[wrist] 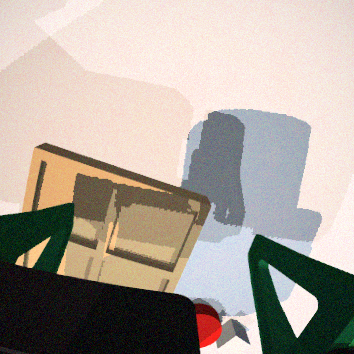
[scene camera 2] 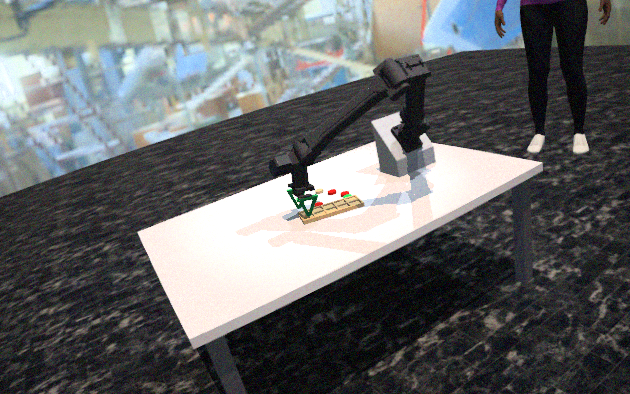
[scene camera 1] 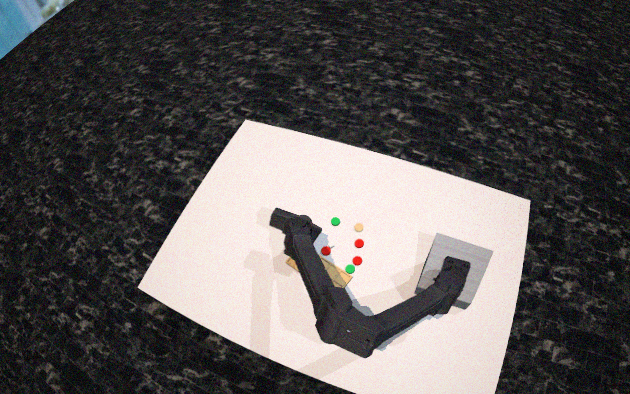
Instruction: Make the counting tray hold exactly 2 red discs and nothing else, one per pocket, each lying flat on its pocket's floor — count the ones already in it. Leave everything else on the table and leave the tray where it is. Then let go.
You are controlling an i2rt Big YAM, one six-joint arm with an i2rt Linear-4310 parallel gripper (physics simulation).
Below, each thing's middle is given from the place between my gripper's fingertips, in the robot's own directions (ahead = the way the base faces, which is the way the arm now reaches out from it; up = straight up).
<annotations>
Now: hand 80 mm past the tan counting tray (scene camera 2: 349,203), 50 mm to the right of it and 10 mm above it.
</annotations>
